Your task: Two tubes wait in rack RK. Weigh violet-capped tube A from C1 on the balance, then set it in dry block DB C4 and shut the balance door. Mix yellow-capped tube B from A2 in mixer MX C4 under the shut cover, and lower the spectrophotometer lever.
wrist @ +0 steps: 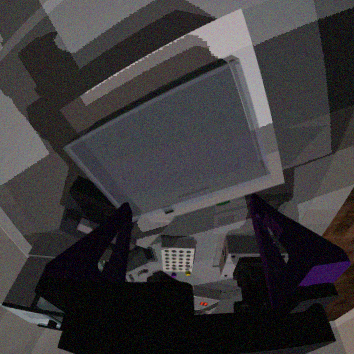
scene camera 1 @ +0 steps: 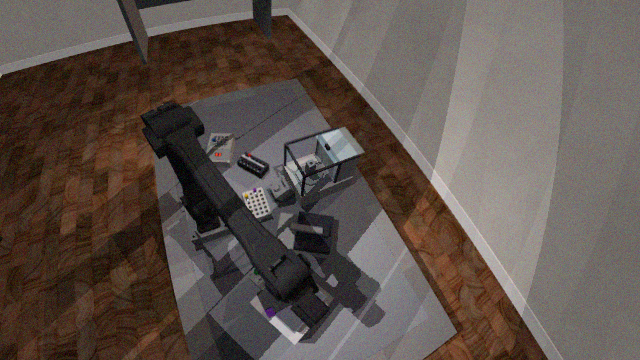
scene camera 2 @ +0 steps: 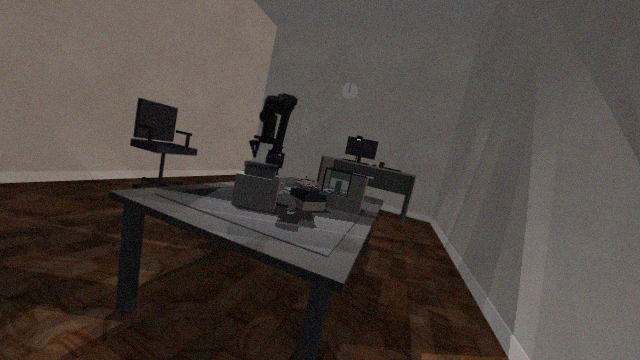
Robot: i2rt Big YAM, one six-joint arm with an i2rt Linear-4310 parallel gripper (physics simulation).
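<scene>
My gripper (wrist: 189,203) is open and empty, high over the large box with a translucent cover (wrist: 167,140), which looks like the mixer; the cover lies across its top. The box also shows in scene camera 2 (scene camera 2: 256,191). The white rack (scene camera 1: 265,218) (wrist: 178,242) holds the violet-capped tube (scene camera 1: 255,190) (wrist: 173,274) and the yellow-capped tube (scene camera 1: 246,196) (wrist: 188,273), side by side at one end. The balance (scene camera 1: 303,172) has its glass panel (scene camera 1: 345,142) slid back, leaving an opening. A white block with a red display (scene camera 1: 226,150) is probably the dry block.
A dark box with a pale bar (scene camera 1: 314,242) stands between balance and mixer, perhaps the spectrophotometer. A small grey device (scene camera 1: 281,189) and a black holder with a red spot (scene camera 1: 253,165) stand near the rack. A green button (scene camera 1: 257,272) shows beside the arm. Deep shadows blur details.
</scene>
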